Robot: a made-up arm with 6 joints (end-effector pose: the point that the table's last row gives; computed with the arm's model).
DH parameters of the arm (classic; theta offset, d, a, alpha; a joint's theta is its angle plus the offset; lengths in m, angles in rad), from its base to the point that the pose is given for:
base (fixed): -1.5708 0.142 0 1.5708
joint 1: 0 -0.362 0.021 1.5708
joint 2: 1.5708 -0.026 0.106 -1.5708
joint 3: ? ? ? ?
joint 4: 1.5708 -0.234 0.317 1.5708
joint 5: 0 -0.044 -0.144 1.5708
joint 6: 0 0.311 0.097 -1.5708
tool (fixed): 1.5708 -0.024 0 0
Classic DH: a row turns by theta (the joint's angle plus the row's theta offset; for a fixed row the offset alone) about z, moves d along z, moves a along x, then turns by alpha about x.
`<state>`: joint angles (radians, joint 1 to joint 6).
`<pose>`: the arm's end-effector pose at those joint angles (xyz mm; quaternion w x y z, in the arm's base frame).
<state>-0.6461 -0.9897 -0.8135 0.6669 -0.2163 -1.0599</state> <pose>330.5 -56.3 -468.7 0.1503 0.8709 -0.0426 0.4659</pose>
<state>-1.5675 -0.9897 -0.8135 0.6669 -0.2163 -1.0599</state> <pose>330.5 452.3 -272.1 0.2525 -0.8470 0.2453 -0.3984</pose>
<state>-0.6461 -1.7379 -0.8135 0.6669 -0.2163 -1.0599</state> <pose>605.3 10.1 -418.6 0.0054 -0.7206 -0.1814 -0.6692</pose>
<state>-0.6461 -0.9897 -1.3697 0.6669 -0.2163 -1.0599</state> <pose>489.2 169.0 -366.0 0.0182 -0.8120 0.2450 -0.5294</pose>
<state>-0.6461 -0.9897 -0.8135 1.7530 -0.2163 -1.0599</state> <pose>143.8 -54.0 -392.7 0.2635 -0.8004 -0.2911 -0.4531</pose>
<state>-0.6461 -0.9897 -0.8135 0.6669 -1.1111 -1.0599</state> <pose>288.3 -82.7 -185.4 0.2180 0.9700 0.0891 0.0596</pose>
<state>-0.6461 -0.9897 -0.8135 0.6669 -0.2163 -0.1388</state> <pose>395.6 -100.7 -509.6 0.5217 0.7134 -0.2453 0.3984</pose>
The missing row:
joint 3: 1.5708 -0.169 0.038 -1.5708
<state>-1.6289 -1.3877 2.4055 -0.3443 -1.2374 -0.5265</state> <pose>573.7 -255.6 113.6 0.9584 -0.1274 0.0518 0.2502</pose>
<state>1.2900 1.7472 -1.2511 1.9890 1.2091 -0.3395</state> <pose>483.5 -547.6 242.7 0.3781 -0.4812 -0.2256 0.7580</pose>
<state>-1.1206 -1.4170 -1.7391 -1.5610 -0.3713 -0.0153</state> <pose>566.2 338.2 -322.3 0.4864 0.4752 -0.4663 -0.5659</pose>
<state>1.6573 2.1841 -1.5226 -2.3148 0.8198 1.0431</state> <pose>808.5 -479.0 -108.4 0.3520 -0.0979 -0.4086 0.8364</pose>
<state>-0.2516 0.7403 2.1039 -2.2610 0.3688 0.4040</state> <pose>749.2 -367.4 369.2 0.3376 -0.2128 0.2855 0.8713</pose>
